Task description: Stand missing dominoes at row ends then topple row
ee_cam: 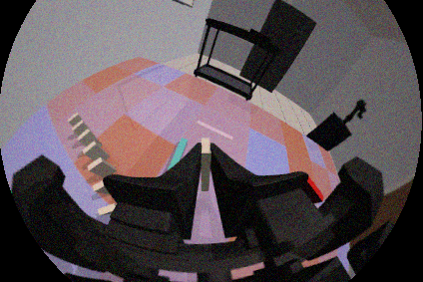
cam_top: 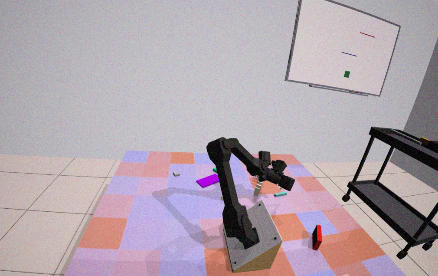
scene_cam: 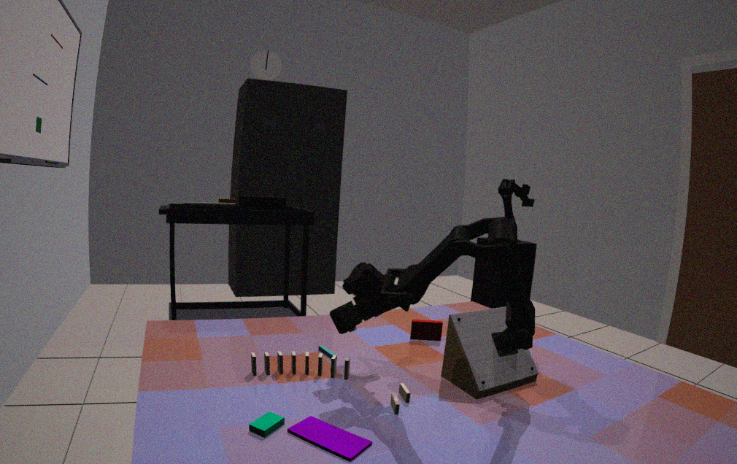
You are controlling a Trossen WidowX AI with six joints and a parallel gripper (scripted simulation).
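My gripper tip is now 110 mm above the teal bar, 40 mm short of it and 20 mm to the left of it. From my gripper tip the other things lie so: purple plate (380 mm to the left, 170 mm ahead, 110 mm below); red block (300 mm behind, 90 mm below, 60 mm to the right); green block (320 mm to the left, 270 mm ahead, 110 mm below).
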